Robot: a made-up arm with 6 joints.
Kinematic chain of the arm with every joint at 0, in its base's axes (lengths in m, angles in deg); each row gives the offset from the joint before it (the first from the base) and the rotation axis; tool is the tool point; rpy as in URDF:
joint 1: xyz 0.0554 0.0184 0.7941 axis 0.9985 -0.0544 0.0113
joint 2: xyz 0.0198 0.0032 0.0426 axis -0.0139 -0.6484 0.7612
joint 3: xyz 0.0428 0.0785 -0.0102 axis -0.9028 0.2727 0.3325
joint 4: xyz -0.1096 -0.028 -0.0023 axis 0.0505 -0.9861 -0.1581
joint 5: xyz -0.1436 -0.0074 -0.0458 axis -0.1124 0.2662 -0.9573
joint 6: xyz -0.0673 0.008 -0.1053 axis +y
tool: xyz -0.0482 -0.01 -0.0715 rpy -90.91 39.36 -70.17
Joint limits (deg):
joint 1: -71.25..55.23
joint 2: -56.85..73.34
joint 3: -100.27..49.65
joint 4: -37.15..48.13
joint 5: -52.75..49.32
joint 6: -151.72..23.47
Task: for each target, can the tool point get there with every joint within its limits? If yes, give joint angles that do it. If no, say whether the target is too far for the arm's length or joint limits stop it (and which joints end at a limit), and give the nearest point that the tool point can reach.
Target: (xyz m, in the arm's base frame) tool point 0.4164 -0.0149 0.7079
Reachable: no: joint limits stop it (at a limit: joint 2, joint 4) | nearest point 0.3252 -0.0106 0.7022 | short by 0.091 m
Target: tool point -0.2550 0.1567 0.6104
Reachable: yes | joints -6.39 0.55 -14.07 -8.51 38.26 -20.90
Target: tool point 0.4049 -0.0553 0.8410
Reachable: no: joint limits stop it (at a limit: joint 1, joint 2, joint 4) | nearest point 0.3193 -0.0612 0.8455 | short by 0.086 m
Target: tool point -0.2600 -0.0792 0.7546
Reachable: yes | joints -10.66 -5.65 25.04 -6.02 -25.00 1.02
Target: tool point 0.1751 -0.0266 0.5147
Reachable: yes | joints 12.97 53.95 23.21 32.61 -1.92 -11.17
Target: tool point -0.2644 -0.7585 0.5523
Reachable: no: too far | nearest point -0.1308 -0.3353 0.6641 | short by 0.458 m
